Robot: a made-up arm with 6 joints.
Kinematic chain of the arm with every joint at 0, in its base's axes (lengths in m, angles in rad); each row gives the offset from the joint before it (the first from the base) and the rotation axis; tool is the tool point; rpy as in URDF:
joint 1: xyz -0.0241 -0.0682 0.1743 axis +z
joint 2: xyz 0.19 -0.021 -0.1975 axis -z
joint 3: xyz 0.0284 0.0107 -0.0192 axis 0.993 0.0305 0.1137
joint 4: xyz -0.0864 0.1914 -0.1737 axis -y
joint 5: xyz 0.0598 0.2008 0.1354 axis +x
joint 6: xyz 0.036 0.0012 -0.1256 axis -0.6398 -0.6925 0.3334
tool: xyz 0.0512 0.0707 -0.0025 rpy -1.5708 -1.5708 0
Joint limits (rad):
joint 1: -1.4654..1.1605
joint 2: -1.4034..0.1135
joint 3: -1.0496..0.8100
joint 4: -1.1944..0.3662
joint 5: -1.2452..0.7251
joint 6: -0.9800..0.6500
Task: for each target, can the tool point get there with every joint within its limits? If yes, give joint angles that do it. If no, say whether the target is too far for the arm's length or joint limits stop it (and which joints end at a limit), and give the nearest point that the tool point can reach.
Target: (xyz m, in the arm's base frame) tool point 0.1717 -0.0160 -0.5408
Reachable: yes | joints 0.1312 -0.7882 -0.8865 -1.0330 -0.5029 -0.0002
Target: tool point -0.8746 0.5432 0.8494
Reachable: no: too far | nearest point -0.3768 0.3087 0.2523 | short by 0.812 m
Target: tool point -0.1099 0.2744 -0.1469
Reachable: yes | joints -0.1305 -0.8016 0.4464 -0.7959 -0.5666 -0.7564
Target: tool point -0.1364 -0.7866 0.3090
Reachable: no: joint limits stop it (at a limit: joint 1, joint 2, joint 3, joint 4, joint 6) | nearest point -0.2175 -0.3974 0.1329 | short by 0.435 m
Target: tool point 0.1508 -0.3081 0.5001
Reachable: no: joint limits stop it (at a limit: joint 1, joint 2, joint 3, joint 4, joint 5) | nearest point 0.3791 -0.2765 0.3097 | short by 0.299 m
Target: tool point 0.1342 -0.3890 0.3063
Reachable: no: joint limits stop it (at a limit: joint 1, joint 2, joint 3, joint 4, joint 5, joint 6) | nearest point 0.2398 -0.3176 0.1123 | short by 0.232 m
